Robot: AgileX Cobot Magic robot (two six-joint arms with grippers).
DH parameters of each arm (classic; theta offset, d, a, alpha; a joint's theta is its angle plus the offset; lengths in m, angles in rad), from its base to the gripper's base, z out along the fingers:
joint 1: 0 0.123 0 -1.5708
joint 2: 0.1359 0 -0.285 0
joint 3: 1.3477 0 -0.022 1.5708
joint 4: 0 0.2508 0 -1.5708
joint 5: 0 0 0.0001 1.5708
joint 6: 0 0.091 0 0
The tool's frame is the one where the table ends.
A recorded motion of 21 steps. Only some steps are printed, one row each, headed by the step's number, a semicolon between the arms.
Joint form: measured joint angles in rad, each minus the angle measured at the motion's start. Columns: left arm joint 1, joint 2, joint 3, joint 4, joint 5, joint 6; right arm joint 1, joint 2, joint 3, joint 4, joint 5, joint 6.
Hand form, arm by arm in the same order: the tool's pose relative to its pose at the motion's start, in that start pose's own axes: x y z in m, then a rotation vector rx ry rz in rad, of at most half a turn. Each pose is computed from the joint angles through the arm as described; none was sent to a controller.
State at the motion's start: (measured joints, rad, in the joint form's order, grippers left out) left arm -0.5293 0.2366 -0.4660 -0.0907 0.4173 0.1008; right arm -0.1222 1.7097 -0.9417 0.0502 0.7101 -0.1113
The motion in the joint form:
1: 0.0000 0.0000 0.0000 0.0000 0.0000 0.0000; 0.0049 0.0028 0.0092 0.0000 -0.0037 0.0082
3: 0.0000 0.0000 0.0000 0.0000 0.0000 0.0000; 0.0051 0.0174 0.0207 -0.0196 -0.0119 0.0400
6: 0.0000 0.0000 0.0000 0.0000 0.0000 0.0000; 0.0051 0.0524 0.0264 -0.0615 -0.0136 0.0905
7: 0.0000 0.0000 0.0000 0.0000 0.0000 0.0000; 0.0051 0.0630 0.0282 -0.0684 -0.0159 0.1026
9: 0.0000 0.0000 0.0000 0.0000 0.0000 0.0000; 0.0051 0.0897 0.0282 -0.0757 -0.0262 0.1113
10: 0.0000 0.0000 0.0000 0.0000 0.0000 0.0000; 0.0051 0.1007 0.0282 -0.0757 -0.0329 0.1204
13: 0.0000 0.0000 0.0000 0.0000 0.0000 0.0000; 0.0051 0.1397 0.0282 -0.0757 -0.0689 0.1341
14: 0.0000 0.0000 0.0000 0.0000 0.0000 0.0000; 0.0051 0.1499 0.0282 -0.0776 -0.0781 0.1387
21: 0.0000 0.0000 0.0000 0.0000 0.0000 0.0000; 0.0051 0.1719 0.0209 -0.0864 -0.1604 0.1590
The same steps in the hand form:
1: 0.0000 0.0000 0.0000 0.0000 0.0000 0.0000; 0.0021 0.0015 0.0025 -0.0013 0.0084 0.0038
3: 0.0000 0.0000 0.0000 0.0000 0.0000 0.0000; 0.0048 0.0004 0.0090 0.0106 0.0274 0.0210
6: 0.0000 0.0000 0.0000 0.0000 0.0000 0.0000; 0.0073 -0.0023 0.0203 0.0358 0.0678 0.0395
7: 0.0000 0.0000 0.0000 0.0000 0.0000 0.0000; 0.0080 -0.0027 0.0237 0.0399 0.0779 0.0462
9: 0.0000 0.0000 0.0000 0.0000 0.0000 0.0000; 0.0082 -0.0034 0.0317 0.0438 0.0944 0.0491
10: 0.0000 0.0000 0.0000 0.0000 0.0000 0.0000; 0.0080 -0.0035 0.0351 0.0439 0.0985 0.0581
13: 0.0000 0.0000 0.0000 0.0000 0.0000 0.0000; 0.0068 -0.0039 0.0470 0.0437 0.1011 0.0713
14: 0.0000 0.0000 0.0000 0.0000 0.0000 0.0000; 0.0066 -0.0041 0.0502 0.0448 0.1021 0.0742
21: 0.0000 0.0000 0.0000 0.0000 0.0000 0.0000; -0.0015 -0.0051 0.0563 0.0499 0.0342 0.0852

